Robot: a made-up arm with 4 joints.
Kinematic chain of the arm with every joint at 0, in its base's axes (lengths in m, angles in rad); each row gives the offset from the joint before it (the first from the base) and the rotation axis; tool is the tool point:
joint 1: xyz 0 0 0.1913 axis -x
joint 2: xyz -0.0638 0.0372 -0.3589 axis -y
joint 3: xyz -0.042 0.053 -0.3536 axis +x
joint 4: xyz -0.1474 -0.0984 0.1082 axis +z
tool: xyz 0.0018 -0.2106 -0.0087
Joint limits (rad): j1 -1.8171..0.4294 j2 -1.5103..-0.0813 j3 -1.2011..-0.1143 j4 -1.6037..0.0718
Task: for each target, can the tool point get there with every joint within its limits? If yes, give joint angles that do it. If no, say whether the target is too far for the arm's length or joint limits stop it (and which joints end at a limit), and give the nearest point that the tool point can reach.
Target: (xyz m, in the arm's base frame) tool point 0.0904 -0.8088 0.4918
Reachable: no: joint limits stop it (at a limit: joint 1, joint 2) | nearest point -0.2733 -0.2422 0.1259 | short by 0.766 m
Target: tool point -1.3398 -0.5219 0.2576
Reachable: no: too far | nearest point -0.5023 -0.2018 -0.0347 | short by 0.943 m
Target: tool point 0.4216 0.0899 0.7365
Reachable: no: joint limits stop it (at a limit: joint 1, joint 2, joint 3, joint 4) | nearest point -0.1043 0.1654 0.3067 | short by 0.683 m
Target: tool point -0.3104 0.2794 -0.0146
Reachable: yes | joints -0.8012 -0.2183 -1.1147 -0.2706
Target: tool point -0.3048 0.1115 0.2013
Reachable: yes | joints -1.4192 -1.0712 -0.9548 -0.7725
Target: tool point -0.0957 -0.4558 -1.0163
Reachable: no: too far | nearest point -0.2536 -0.2118 -0.3698 | short by 0.709 m
